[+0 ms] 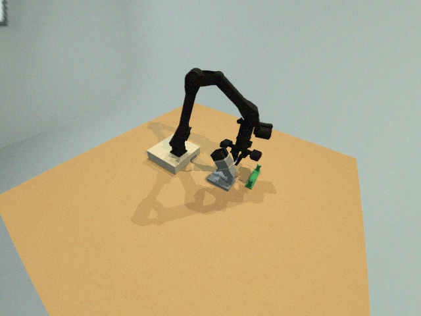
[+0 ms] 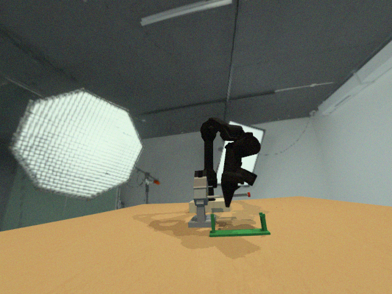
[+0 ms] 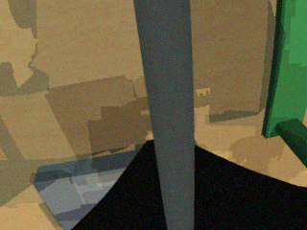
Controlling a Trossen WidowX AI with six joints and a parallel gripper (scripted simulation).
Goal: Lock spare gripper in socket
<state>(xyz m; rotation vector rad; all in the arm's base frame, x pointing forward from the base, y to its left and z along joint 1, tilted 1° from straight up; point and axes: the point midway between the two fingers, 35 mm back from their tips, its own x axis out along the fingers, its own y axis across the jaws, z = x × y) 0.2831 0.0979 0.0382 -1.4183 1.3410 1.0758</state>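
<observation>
Right now the grey mount is 8 cm to the right of my gripper tip and 1 cm behind it. The rest, counted from my gripper tip: spare gripper 8 cm to the right, 7 cm above, 3 cm behind; then green rack 9 cm ahead, 3 cm below, 2 cm to the left.
</observation>
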